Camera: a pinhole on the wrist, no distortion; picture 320 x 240 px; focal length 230.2 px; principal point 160.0 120.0 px. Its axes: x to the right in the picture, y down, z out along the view. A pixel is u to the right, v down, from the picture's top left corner.
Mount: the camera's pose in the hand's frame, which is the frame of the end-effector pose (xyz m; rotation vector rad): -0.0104 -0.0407 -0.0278 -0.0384 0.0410 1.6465
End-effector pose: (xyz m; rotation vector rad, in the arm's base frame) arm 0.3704 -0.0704 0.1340 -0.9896 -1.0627 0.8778
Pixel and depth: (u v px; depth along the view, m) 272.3 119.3 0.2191
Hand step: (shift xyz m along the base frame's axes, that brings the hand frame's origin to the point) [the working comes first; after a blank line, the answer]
In the camera's frame: 0.1069 -0.0007 0.2191

-0.1909 0.0474 -0.0448
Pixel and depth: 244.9 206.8 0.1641
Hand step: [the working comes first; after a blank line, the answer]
In the camera's frame: 0.0605 0.0619 0.1641

-0.1502 -0.0351 -0.0200
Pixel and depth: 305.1 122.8 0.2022
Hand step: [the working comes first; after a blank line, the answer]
In the camera's frame: 0.1275 0.0025 0.2022

-0.1769 0.0454 -0.0676
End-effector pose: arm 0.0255 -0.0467 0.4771 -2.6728 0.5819 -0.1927
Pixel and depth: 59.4 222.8 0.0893
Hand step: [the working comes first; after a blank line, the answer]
In the camera's frame: -0.0390 0.0399 0.0893

-0.0002 0.1075 -0.0283
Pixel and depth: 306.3 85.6 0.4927
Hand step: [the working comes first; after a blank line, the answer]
In the camera's frame: 0.3131 -0.0736 0.4927

0.0198 -0.1111 -0.5298
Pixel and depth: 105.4 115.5 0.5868
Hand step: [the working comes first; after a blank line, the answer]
In the camera's frame: -0.1392 -0.0115 0.5868

0.1865 0.3176 -0.4540
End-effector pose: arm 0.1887 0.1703 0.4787 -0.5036 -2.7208 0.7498
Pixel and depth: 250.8 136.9 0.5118
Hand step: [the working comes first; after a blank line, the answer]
In the camera's frame: 0.2019 0.0376 0.5118

-0.0606 -0.0859 -0.5006
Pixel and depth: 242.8 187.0 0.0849
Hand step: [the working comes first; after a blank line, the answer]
In the camera's frame: 0.0305 0.0247 0.0849

0.0124 -0.0457 -0.0480
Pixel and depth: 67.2 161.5 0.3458
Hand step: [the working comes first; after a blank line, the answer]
In the camera's frame: -0.1394 0.0623 0.3458

-0.0997 -0.3019 -0.1901
